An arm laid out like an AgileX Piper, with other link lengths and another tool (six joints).
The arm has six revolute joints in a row. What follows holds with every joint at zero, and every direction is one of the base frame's. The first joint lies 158.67 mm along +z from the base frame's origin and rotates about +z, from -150.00 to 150.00 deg. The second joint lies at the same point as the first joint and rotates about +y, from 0.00 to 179.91 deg. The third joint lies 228.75 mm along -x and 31.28 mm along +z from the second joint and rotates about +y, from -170.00 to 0.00 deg. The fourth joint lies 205.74 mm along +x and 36.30 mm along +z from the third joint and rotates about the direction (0.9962, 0, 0.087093), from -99.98 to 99.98 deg. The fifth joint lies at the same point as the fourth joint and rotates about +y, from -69.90 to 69.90 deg. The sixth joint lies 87.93 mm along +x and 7.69 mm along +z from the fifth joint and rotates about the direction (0.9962, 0, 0.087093), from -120.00 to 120.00 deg. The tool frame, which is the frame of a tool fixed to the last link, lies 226.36 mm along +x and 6.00 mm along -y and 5.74 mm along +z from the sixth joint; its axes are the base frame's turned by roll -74.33, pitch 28.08 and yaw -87.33 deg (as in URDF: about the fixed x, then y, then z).
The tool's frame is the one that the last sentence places.
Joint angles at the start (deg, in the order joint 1, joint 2, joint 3, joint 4, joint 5, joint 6):
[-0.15 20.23 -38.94 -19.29 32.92 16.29]
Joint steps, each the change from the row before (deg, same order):
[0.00 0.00 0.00 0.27 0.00 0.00]
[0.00 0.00 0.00 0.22 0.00 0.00]
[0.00 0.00 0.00 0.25 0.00 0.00]
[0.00 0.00 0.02 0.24 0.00 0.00]
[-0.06 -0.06 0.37 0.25 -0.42 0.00]
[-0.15 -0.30 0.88 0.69 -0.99 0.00]
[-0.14 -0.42 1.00 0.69 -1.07 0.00]
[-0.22 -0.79 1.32 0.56 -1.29 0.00]
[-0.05 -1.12 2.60 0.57 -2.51 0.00]
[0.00 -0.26 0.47 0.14 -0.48 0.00]
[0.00 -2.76 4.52 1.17 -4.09 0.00]
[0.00 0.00 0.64 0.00 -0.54 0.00]
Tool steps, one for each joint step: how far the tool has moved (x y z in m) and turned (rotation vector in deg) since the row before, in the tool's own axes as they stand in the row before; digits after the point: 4 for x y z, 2 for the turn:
[-0.0006 0.0006 -0.0001 -0.10 -0.06 0.24]
[-0.0005 0.0005 -0.0001 -0.08 -0.05 0.20]
[-0.0006 0.0006 -0.0001 -0.10 -0.06 0.22]
[-0.0005 0.0007 -0.0001 -0.11 -0.05 0.21]
[-0.0006 0.0014 0.0004 -0.03 -0.16 0.20]
[-0.0018 0.0027 0.0005 0.02 -0.45 0.60]
[-0.0018 0.0027 0.0003 0.08 -0.50 0.62]
[-0.0014 0.0020 -0.0002 0.38 -0.56 0.54]
[-0.0022 0.0060 0.0006 0.36 -1.09 0.52]
[-0.0007 0.0008 0.0000 0.12 -0.25 0.15]
[-0.0045 0.0079 -0.0014 1.08 -2.12 1.27]
[0.0008 0.0028 0.0005 -0.16 -0.06 -0.05]

